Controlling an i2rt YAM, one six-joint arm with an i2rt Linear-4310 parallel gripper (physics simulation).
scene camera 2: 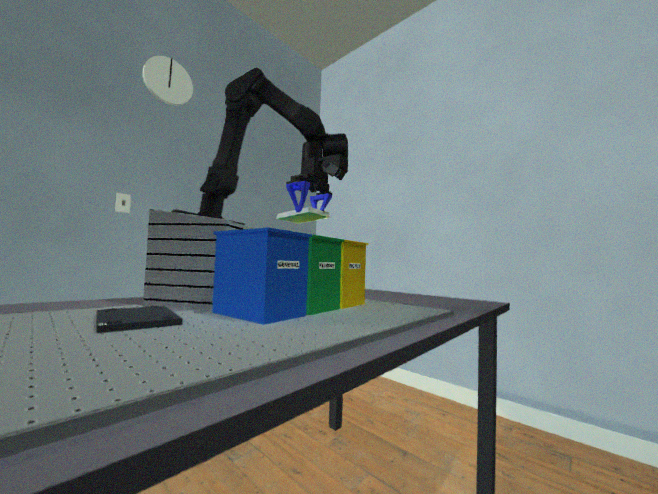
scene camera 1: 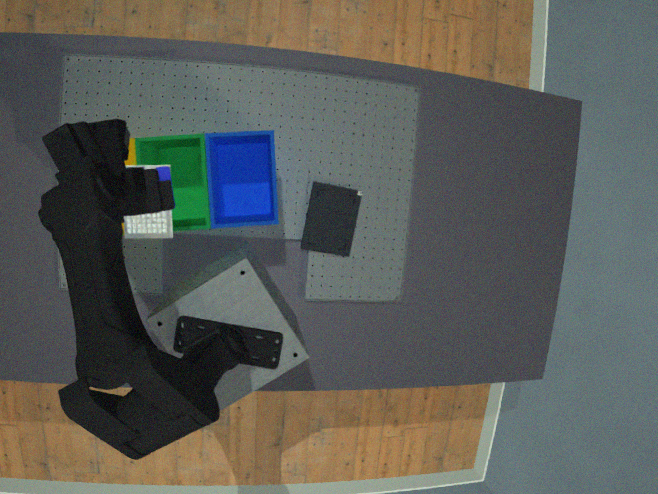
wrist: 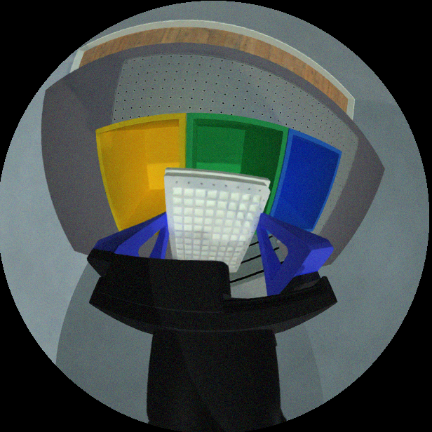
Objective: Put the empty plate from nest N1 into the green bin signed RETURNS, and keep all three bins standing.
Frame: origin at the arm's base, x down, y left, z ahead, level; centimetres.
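Where they show: gripper, between the fingertips: (scene camera 2: 308,215) (scene camera 1: 146,190); arm's base, origin of its link: (scene camera 2: 209,220) (scene camera 1: 228,341).
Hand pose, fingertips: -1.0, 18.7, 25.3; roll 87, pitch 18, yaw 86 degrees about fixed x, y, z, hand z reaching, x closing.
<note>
Things, the pixels of their centre, and the offset from my fingertips, as dx, dy, dz. Level surfaces: height alone.
- white plate, middle of its body: (scene camera 1: 146,202) (scene camera 2: 303,215) -0.2, -0.4, -2.0
- green bin, middle of its body: (scene camera 1: 180,183) (scene camera 2: 300,272) +15.5, -3.1, +1.7
- yellow bin, middle of its body: (scene camera 1: 118,187) (scene camera 2: 330,272) +15.5, +9.6, -1.6
- blue bin, middle of its body: (scene camera 1: 243,179) (scene camera 2: 260,273) +15.5, -15.9, +4.9
- dark flat nest, middle of its body: (scene camera 2: 137,316) (scene camera 1: 331,219) +23.8, -38.0, -0.3
- perforated board, height of its surface: dx +24.6
The white plate (scene camera 1: 147,225) (scene camera 2: 302,215) (wrist: 215,235), with a grid of square wells, is held roughly level above the bins' rims. My gripper (scene camera 2: 310,207) (wrist: 212,216) is shut on the plate, its blue fingers at two opposite edges. In scene camera 1 the arm hides part of the plate, which shows over the left part of the green bin and the yellow bin's side. The green bin (scene camera 1: 190,204) (scene camera 2: 325,289) (wrist: 220,142) stands upright between the yellow bin (scene camera 1: 131,151) (scene camera 2: 353,287) (wrist: 125,165) and the blue bin (scene camera 1: 244,204) (scene camera 2: 239,279) (wrist: 310,175), both upright. The green bin's sign is blurred.
A dark flat nest (scene camera 1: 332,219) (scene camera 2: 138,319) lies on the perforated board (scene camera 1: 356,281) (scene camera 2: 196,350) (wrist: 165,85), on the blue bin's side away from the green one. The arm's grey ribbed pedestal (scene camera 1: 228,292) (scene camera 2: 178,244) stands behind the bins in scene camera 2.
</note>
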